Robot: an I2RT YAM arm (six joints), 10 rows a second.
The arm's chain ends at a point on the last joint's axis. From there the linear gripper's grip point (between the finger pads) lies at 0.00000 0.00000 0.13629 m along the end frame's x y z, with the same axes.
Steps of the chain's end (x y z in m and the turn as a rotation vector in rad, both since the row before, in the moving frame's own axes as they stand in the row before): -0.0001 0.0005 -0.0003 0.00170 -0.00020 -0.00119; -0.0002 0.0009 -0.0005 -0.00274 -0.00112 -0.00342; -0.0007 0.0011 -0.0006 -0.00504 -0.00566 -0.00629; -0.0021 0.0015 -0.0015 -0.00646 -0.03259 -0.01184; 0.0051 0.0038 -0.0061 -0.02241 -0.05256 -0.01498; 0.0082 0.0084 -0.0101 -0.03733 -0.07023 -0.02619; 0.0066 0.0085 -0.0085 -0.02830 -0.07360 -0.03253; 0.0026 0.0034 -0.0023 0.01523 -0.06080 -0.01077; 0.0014 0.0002 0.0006 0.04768 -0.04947 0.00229; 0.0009 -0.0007 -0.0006 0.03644 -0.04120 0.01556; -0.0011 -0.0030 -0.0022 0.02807 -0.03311 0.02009; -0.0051 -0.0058 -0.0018 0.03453 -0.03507 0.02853
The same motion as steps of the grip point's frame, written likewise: -0.0001 0.0003 -0.0003 0.00170 -0.00020 -0.00119; -0.0004 0.0013 -0.0005 -0.00274 -0.00112 -0.00342; -0.0015 0.0018 -0.0006 -0.00504 -0.00566 -0.00629; -0.0065 0.0024 -0.0016 -0.00646 -0.03259 -0.01184; -0.0020 0.0069 -0.0063 -0.02241 -0.05256 -0.01498; -0.0013 0.0136 -0.0105 -0.03733 -0.07023 -0.02619; -0.0034 0.0125 -0.0089 -0.02830 -0.07360 -0.03253; -0.0057 0.0014 -0.0026 0.01523 -0.06080 -0.01077; -0.0053 -0.0063 0.0003 0.04768 -0.04947 0.00229; -0.0047 -0.0057 -0.0008 0.03644 -0.04120 0.01556; -0.0056 -0.0069 -0.0023 0.02807 -0.03311 0.02009; -0.0098 -0.0106 -0.0020 0.03453 -0.03507 0.02853
